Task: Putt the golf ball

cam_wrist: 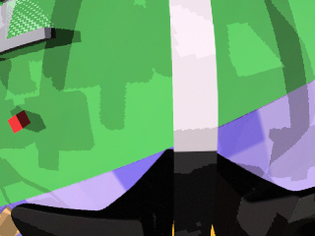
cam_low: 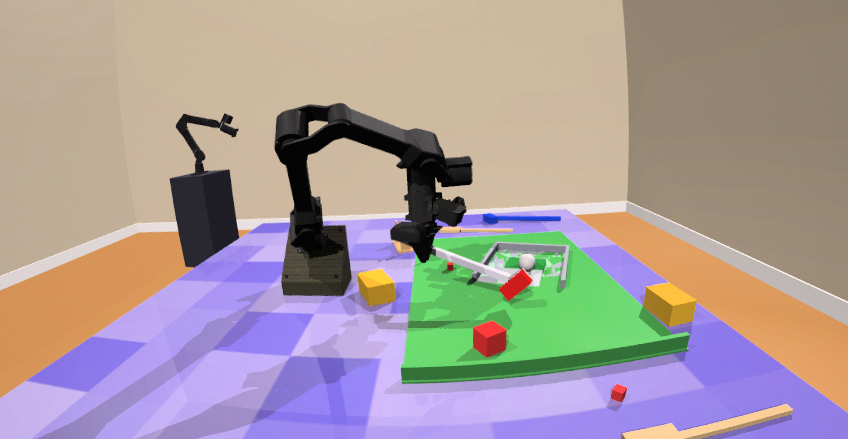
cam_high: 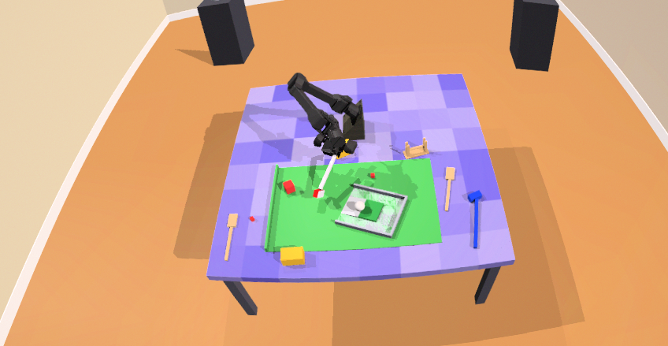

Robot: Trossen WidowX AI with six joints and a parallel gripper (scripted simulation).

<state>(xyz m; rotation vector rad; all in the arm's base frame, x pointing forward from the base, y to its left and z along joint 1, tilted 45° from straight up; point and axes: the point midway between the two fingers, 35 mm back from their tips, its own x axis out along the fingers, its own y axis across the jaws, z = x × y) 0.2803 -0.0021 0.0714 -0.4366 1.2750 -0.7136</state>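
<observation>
The red putter is 90 mm ahead of my gripper tip and 20 mm to the right of it. From my gripper tip the other things lie so: white golf ball (230 mm ahead, 120 mm to the left, 60 mm below); then green mat (200 mm ahead, 90 mm to the left, 80 mm below); then red cube (210 mm to the right, 140 mm ahead, 60 mm below).
</observation>
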